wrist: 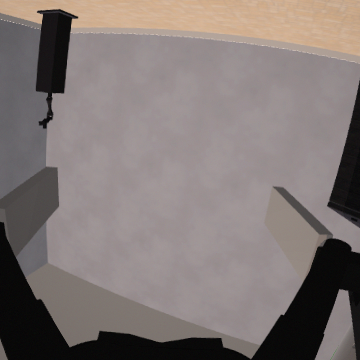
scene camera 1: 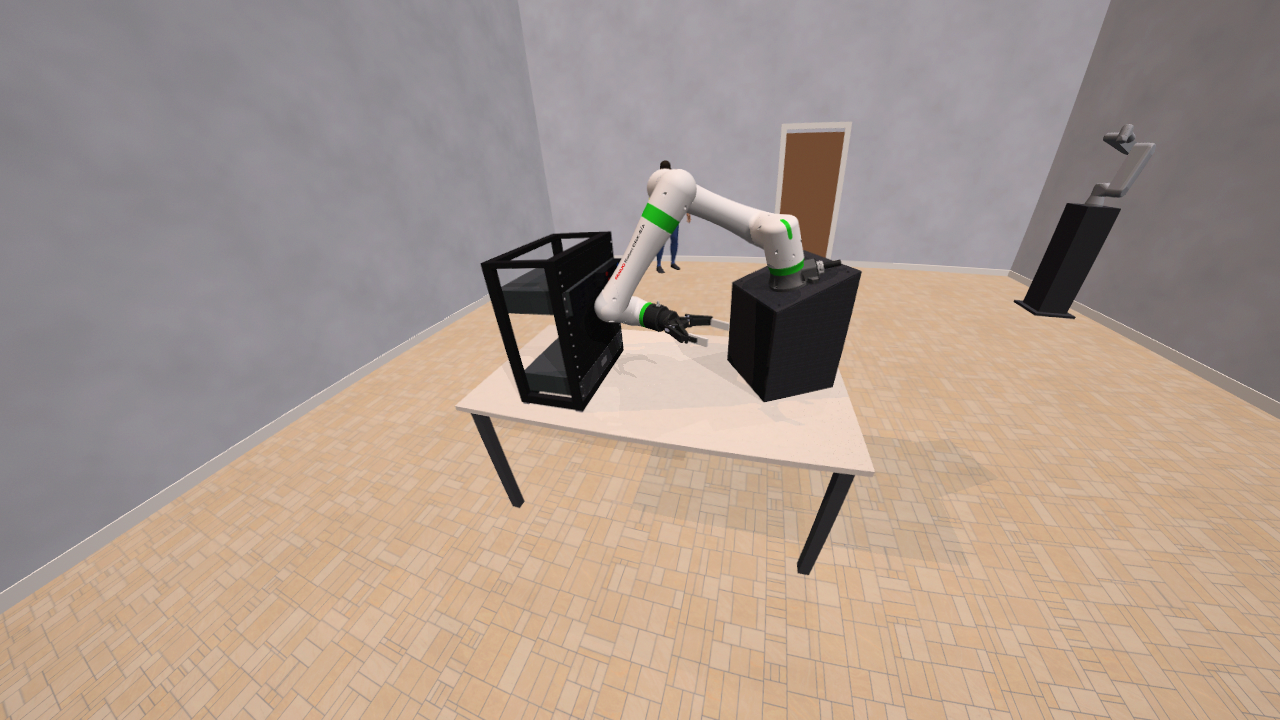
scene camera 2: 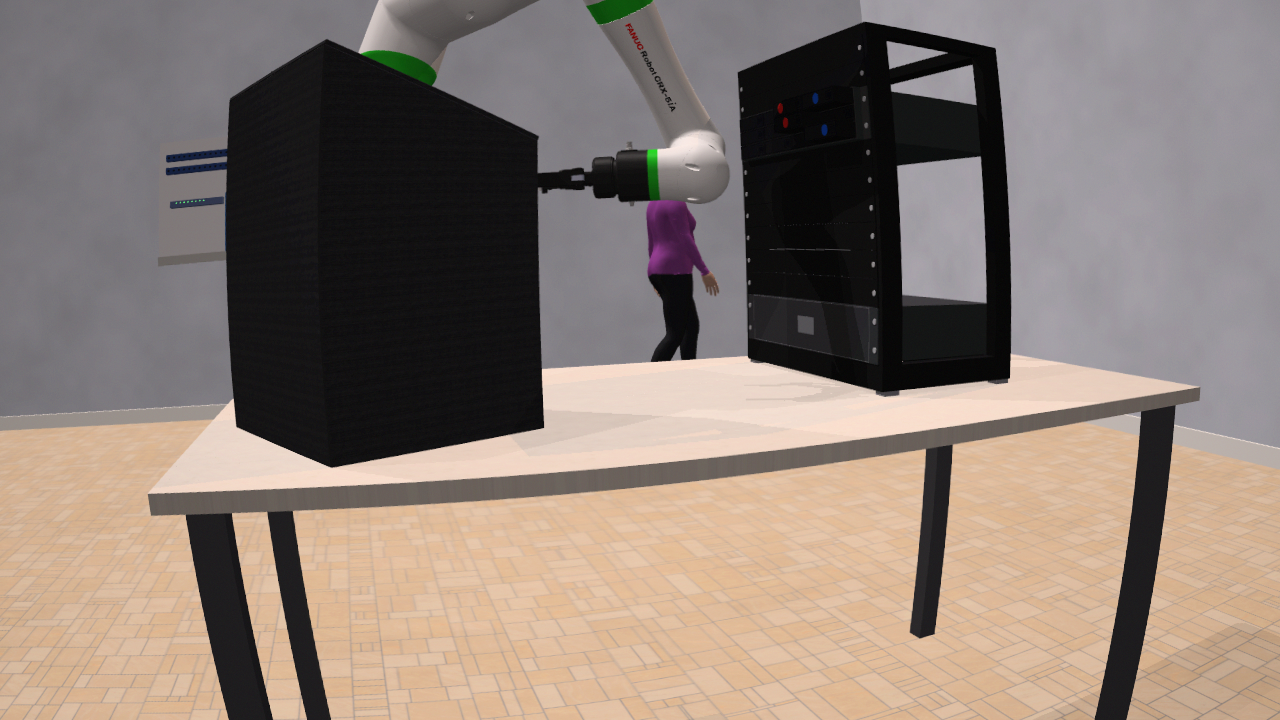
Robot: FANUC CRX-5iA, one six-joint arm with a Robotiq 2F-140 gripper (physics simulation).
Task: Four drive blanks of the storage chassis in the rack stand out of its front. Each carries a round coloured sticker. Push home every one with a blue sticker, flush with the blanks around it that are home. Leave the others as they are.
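Observation:
The storage chassis [scene camera 2: 759, 134] is a dark unit high in the black rack [scene camera 1: 562, 335] [scene camera 2: 886, 268]. In scene camera 2 two blanks with blue stickers show, an upper one [scene camera 2: 814, 98] and a lower one [scene camera 2: 824, 129]. Left of them are two with red stickers, an upper one [scene camera 2: 779, 108] and a lower one [scene camera 2: 785, 122]. How far each blank stands out is too dark and small to tell. The gripper [scene camera 1: 710, 332] [wrist: 164, 197] is open and empty, pointing away from the rack towards the pedestal side; its fingertips are hidden behind the pedestal in scene camera 2.
The arm stands on a black pedestal [scene camera 1: 792, 344] [scene camera 2: 384, 268] at the other end of the table [scene camera 1: 680, 420] [scene camera 2: 626, 447]. The arm's wrist joint [scene camera 1: 617, 308] [scene camera 2: 702, 170] is close in front of the rack. A person [scene camera 2: 671, 237] stands behind the table.

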